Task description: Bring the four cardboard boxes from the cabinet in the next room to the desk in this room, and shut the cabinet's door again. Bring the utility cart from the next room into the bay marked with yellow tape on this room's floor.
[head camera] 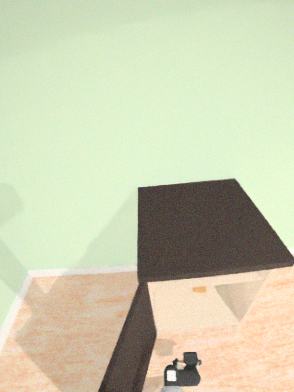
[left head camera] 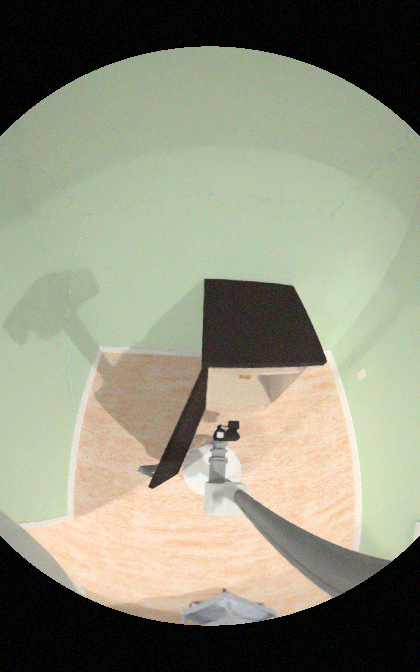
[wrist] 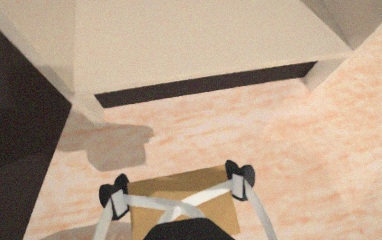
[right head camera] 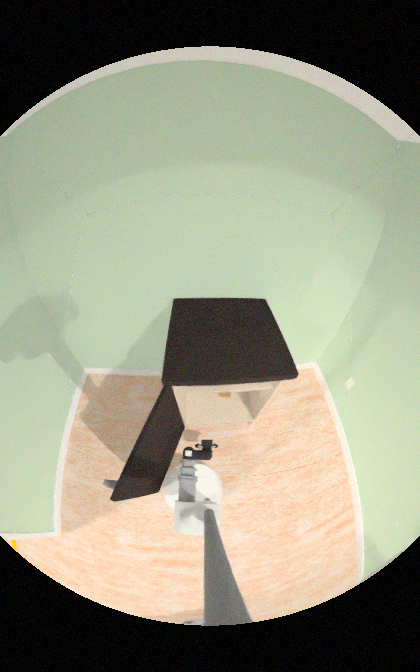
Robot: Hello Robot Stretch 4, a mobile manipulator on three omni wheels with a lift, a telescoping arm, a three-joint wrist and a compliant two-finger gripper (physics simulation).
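Note:
In the wrist view, my gripper [wrist: 178,180] is shut on a brown cardboard box [wrist: 185,217], with one fingertip at each side. The box is above the floor, just outside the open front of the cabinet [head camera: 190,230] [left head camera: 260,325] [right head camera: 227,340] [wrist: 200,45], which has a dark top and a cream interior. Another cardboard box [head camera: 199,289] [left head camera: 245,376] [right head camera: 225,394] shows small inside the cabinet. The cabinet's dark door [head camera: 132,345] [left head camera: 185,435] [right head camera: 150,445] [wrist: 20,125] stands wide open on the left. The held box cannot be made out in the head views. The desk does not show.
Green walls stand behind the cabinet and on both sides. A grey handle [left head camera: 147,470] [right head camera: 110,483] sticks out from the door's far side. A bit of yellow tape [right head camera: 14,545] shows at lower left. A grey-blue object [left head camera: 227,610], unclear, is at the bottom edge.

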